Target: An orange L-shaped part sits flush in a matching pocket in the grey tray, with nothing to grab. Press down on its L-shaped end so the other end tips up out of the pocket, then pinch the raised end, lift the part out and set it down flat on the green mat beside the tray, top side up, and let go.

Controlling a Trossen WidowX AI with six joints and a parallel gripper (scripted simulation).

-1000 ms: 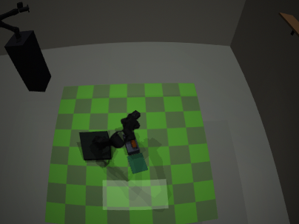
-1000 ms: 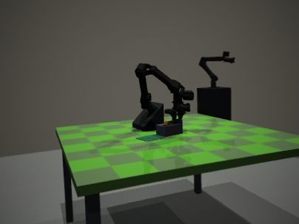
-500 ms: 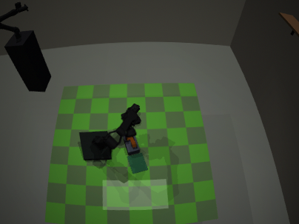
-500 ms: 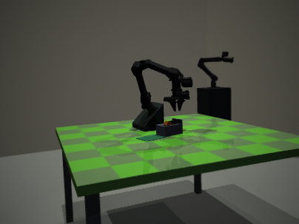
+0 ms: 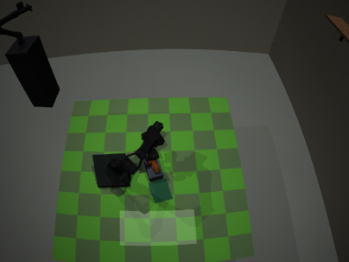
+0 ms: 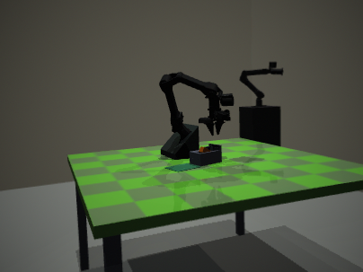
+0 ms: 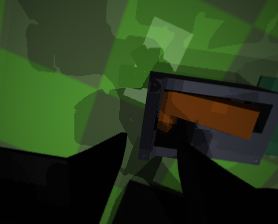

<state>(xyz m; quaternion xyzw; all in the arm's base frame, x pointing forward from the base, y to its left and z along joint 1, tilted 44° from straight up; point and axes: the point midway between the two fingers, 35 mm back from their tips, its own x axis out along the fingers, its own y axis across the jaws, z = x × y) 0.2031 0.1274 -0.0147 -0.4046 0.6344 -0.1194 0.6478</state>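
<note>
Now: gripper tip 10 cm above the orange L-shaped part, 5 cm to the left of it and 1 cm short of it. Round my gripper tip: green mat: 21 cm to the right, 16 cm below, 7 cm ahead.
</note>
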